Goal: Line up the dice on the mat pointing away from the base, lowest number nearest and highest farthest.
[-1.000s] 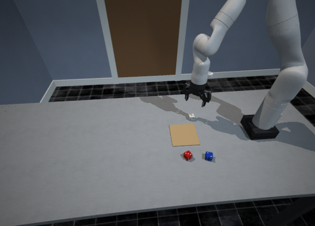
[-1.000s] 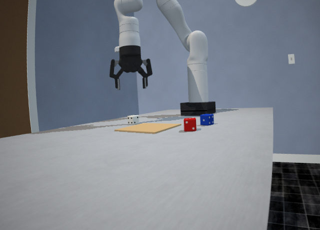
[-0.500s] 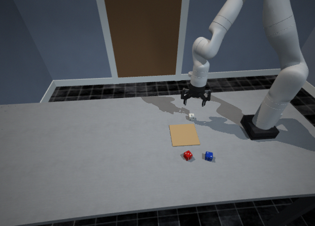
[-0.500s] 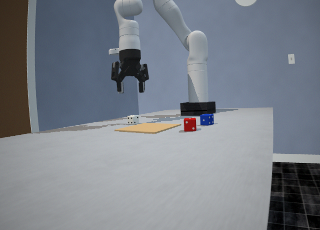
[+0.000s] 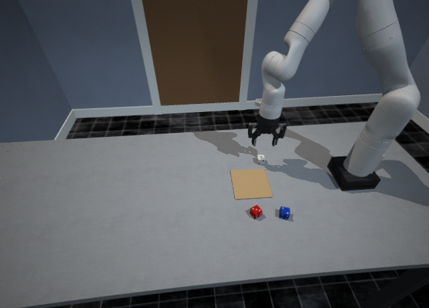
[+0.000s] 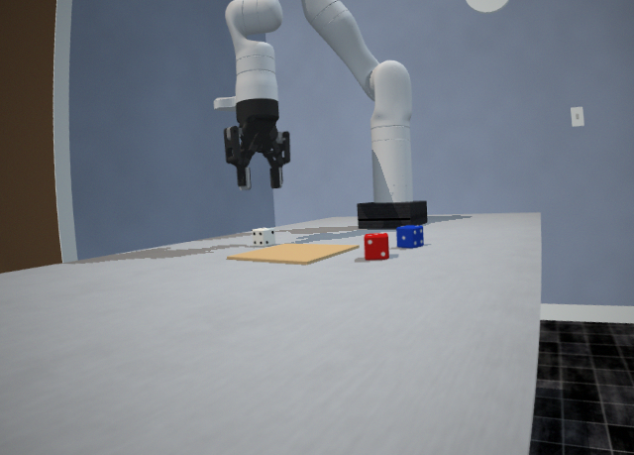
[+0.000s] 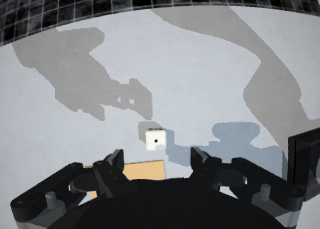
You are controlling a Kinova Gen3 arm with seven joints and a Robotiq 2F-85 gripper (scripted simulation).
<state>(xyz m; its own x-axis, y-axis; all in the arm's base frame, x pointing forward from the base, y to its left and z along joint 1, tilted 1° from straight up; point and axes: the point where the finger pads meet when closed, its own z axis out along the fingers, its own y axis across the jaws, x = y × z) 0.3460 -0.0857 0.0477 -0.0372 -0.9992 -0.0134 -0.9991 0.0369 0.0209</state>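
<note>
Right now the white die is 10 cm below my hand. The rest, counted from my hand: tan mat: 11 cm to the left, 11 cm below, 6 cm ahead; blue die: 25 cm to the left, 10 cm below, 4 cm behind; red die: 25 cm to the left, 10 cm below, 6 cm ahead.
</note>
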